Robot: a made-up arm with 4 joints.
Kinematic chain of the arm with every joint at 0, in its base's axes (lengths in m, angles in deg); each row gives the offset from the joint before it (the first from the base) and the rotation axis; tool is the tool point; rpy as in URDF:
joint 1: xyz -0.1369 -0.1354 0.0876 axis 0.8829 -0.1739 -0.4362
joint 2: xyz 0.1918 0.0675 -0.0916 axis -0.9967 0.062 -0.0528
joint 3: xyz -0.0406 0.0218 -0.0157 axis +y
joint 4: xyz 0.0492 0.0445 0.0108 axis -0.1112 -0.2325 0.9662
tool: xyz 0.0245 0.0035 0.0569 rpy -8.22 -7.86 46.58
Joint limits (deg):
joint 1: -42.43..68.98
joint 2: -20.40..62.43
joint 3: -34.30..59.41
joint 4: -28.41..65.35
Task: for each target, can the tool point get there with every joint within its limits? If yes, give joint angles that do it. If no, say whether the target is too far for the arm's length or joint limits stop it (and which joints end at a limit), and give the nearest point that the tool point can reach.
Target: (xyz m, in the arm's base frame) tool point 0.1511 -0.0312 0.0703
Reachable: yes | joints 43.62 35.23 41.80 54.44
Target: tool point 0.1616 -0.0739 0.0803
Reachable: yes | joints 50.06 40.55 26.22 -13.63
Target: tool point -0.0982 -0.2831 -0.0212
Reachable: no: joint limits stop it (at a limit: joint 1, joint 2, joint 3, joint 4) | nearest point 0.0412 -0.1933 0.1521 | short by 0.240 m
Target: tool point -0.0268 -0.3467 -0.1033
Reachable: no: joint limits stop it (at a limit: joint 1, joint 2, joint 3, joint 4) | nearest point 0.0743 -0.1418 -0.1197 | short by 0.229 m
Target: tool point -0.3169 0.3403 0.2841
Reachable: no: too far | nearest point 0.0090 0.0192 0.0603 | short by 0.509 m
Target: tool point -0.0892 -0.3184 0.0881
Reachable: no: joint limits stop it (at a limit: joint 1, joint 2, joint 3, joint 4) | nearest point 0.0412 -0.1933 0.1521 | short by 0.192 m
